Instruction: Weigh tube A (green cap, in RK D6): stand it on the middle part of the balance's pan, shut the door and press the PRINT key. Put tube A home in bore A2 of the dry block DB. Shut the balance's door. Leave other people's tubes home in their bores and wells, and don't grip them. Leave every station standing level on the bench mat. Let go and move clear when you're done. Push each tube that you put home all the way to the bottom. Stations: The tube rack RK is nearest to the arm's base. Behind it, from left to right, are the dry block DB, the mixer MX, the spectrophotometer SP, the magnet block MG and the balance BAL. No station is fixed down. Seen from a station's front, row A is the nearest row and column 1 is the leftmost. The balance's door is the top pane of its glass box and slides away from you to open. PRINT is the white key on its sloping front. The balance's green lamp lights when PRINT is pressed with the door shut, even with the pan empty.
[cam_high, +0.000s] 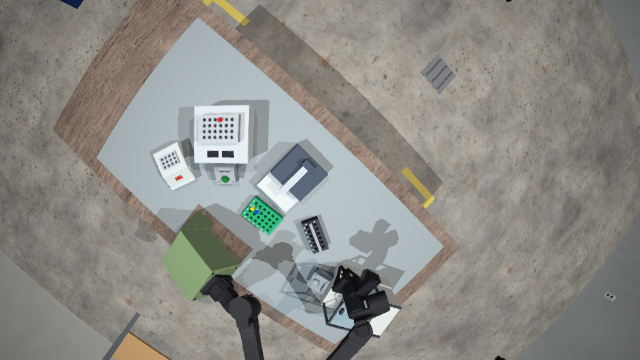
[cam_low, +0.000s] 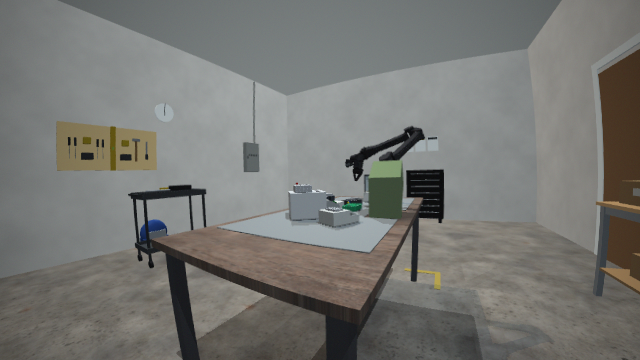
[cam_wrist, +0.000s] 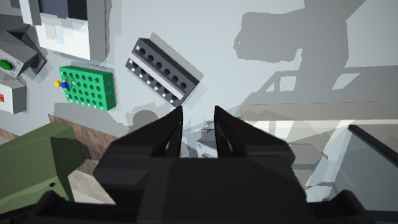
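Now: hand 110 mm past the sliding door, 140 mm to the left of it and 30 mm below it. Also, from my hand: magnet block MG (20 mm behind, 110 mm to the left, 160 mm below); green-capped tube (100 mm behind, 160 mm to the right, 70 mm below); white print key (150 mm behind, 30 mm to the right, 110 mm below).
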